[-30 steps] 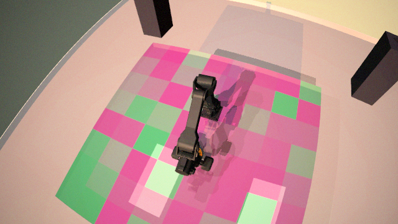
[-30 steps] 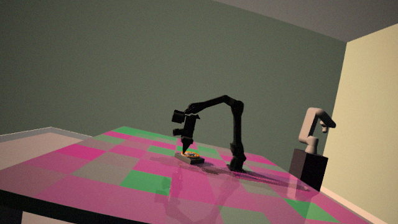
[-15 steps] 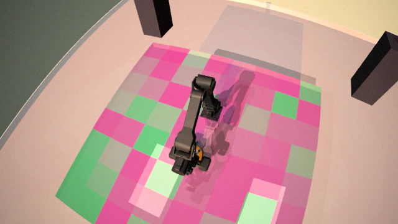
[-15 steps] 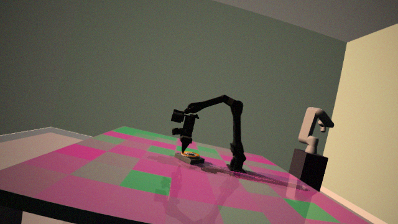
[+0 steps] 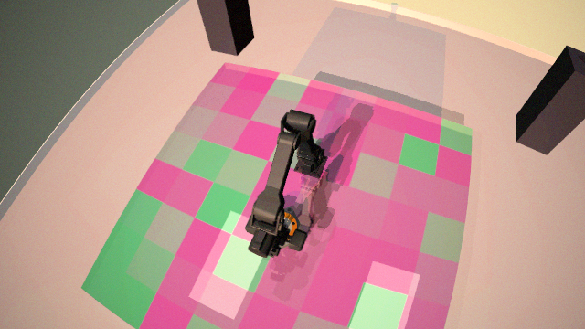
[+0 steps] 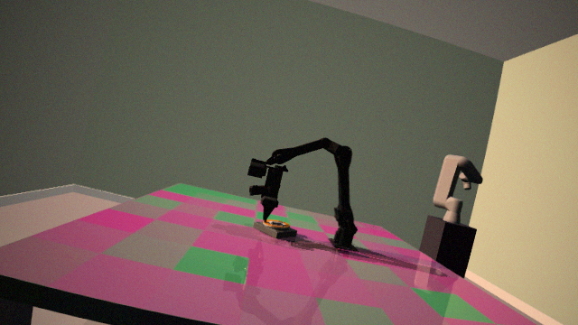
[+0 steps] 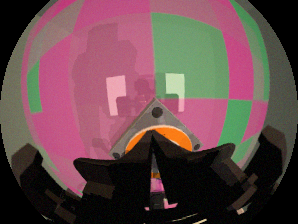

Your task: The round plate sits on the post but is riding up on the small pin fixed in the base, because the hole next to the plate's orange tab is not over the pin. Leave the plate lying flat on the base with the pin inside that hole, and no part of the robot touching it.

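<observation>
Now: gripper tip 30 mm past the round plate and 10 mm to the left of it.
</observation>
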